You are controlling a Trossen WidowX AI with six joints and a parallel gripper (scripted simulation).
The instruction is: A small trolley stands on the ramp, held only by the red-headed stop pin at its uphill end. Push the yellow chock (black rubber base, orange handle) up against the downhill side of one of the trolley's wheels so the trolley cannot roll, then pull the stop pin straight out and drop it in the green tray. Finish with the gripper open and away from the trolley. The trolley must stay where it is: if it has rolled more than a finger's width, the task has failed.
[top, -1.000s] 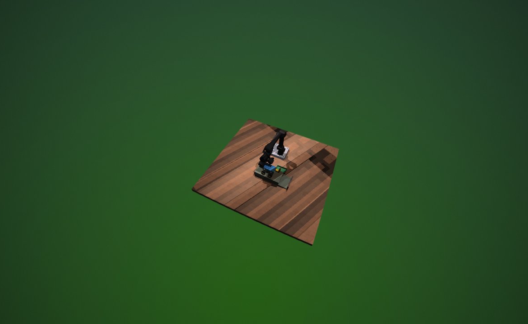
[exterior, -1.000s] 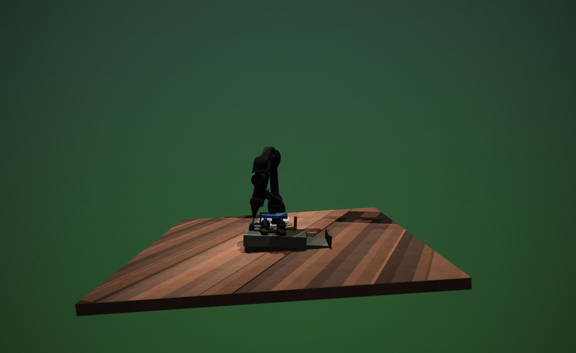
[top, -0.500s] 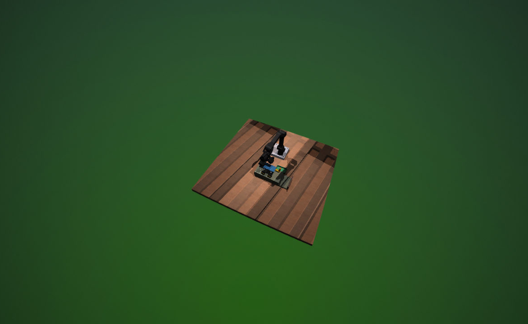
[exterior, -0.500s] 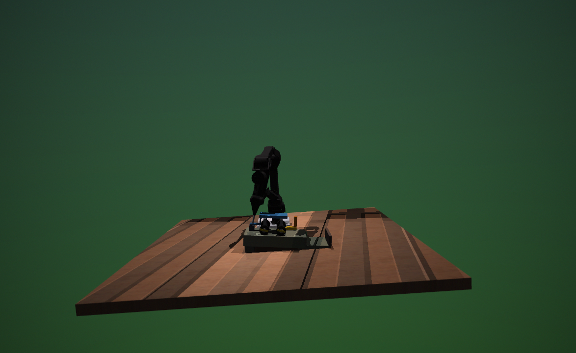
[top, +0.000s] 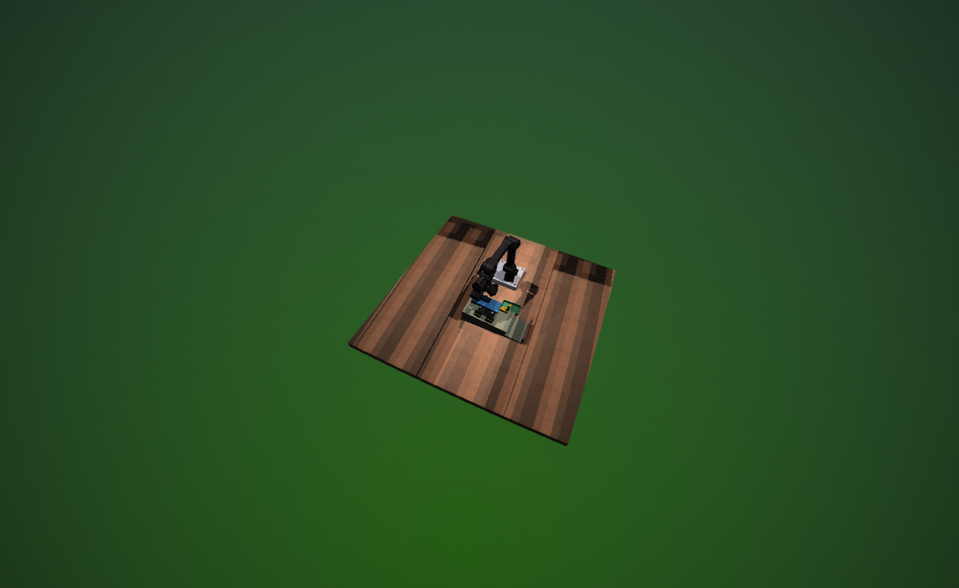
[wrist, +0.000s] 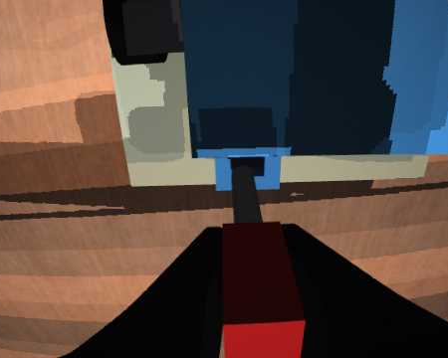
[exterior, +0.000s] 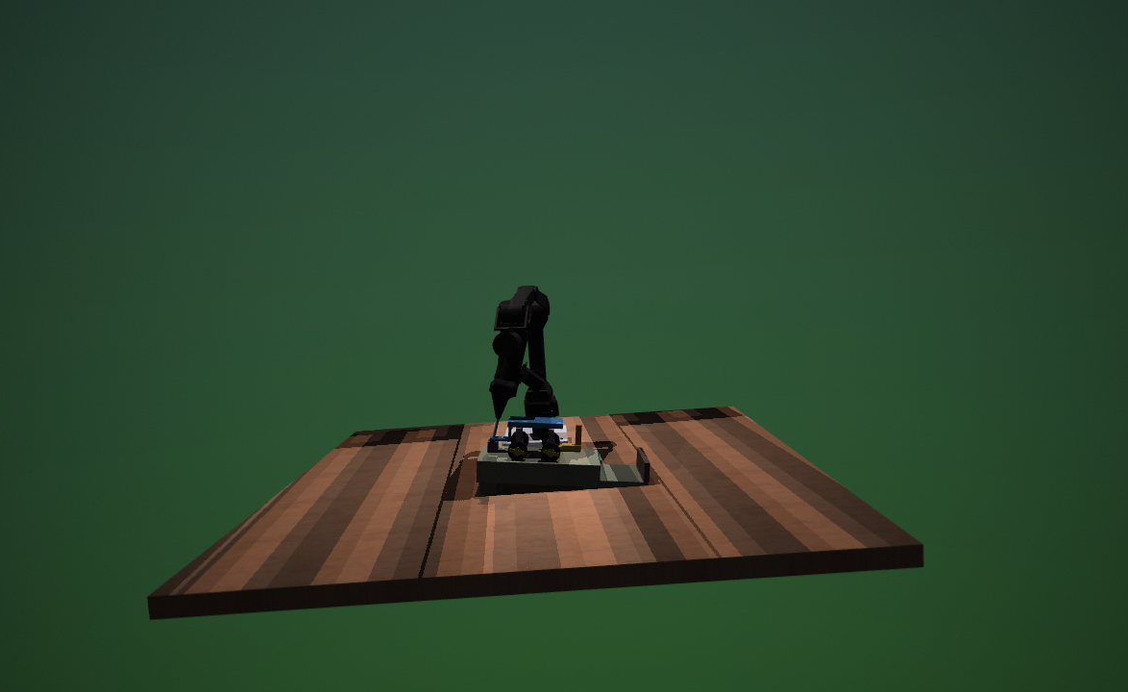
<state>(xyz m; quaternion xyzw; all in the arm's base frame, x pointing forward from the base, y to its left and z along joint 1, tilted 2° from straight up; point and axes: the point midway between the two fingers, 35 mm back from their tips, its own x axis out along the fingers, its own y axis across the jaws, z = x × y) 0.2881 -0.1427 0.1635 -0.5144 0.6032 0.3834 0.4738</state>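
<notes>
Now: the green tray 80 mm behind my gripper tip, 200 mm to the left of it and 170 mm below it. Round my gripper tip: trolley (40 mm ahead, 80 mm to the left, 50 mm below); then red-headed stop pin (right at my gripper tip); then ramp (40 mm ahead, 80 mm to the left, 120 mm below).
</notes>
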